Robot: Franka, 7 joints.
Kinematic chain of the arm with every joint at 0, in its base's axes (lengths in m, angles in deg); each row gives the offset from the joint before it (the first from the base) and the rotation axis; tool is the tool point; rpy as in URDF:
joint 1: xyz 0 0 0.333 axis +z
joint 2: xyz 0 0 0 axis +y
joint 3: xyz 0 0 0.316 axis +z
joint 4: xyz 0.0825 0 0 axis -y
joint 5: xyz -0.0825 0 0.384 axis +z
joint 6: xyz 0 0 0 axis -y
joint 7: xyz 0.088 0 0 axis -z
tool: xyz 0 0 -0.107 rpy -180 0 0
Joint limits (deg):
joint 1: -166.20..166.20
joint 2: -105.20..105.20
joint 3: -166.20..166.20
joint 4: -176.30..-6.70
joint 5: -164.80..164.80
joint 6: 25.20..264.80
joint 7: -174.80..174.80
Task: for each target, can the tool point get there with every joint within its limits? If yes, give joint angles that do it. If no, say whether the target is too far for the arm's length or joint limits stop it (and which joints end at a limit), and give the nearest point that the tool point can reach.
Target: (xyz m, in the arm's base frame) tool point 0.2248 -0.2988 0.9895
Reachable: yes | joints 64.54 -20.04 -62.81 -58.61 44.00 226.80 -42.73
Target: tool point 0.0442 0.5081 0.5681
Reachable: yes | joints 125.05 10.11 -27.11 -101.44 100.15 237.07 -77.43
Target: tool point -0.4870 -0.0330 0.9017
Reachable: yes | joints 66.88 -23.46 70.95 -66.92 -64.97 213.59 -112.29
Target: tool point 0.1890 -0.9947 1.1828
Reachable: no: too far | nearest point 0.1227 -0.6456 0.8845 | short by 0.464 m
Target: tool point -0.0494 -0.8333 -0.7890
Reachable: no: too far | nearest point -0.0324 -0.5471 -0.2901 | short by 0.575 m
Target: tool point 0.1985 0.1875 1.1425
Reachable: yes | joints -69.84 -4.28 107.47 -30.21 55.62 156.11 -57.64
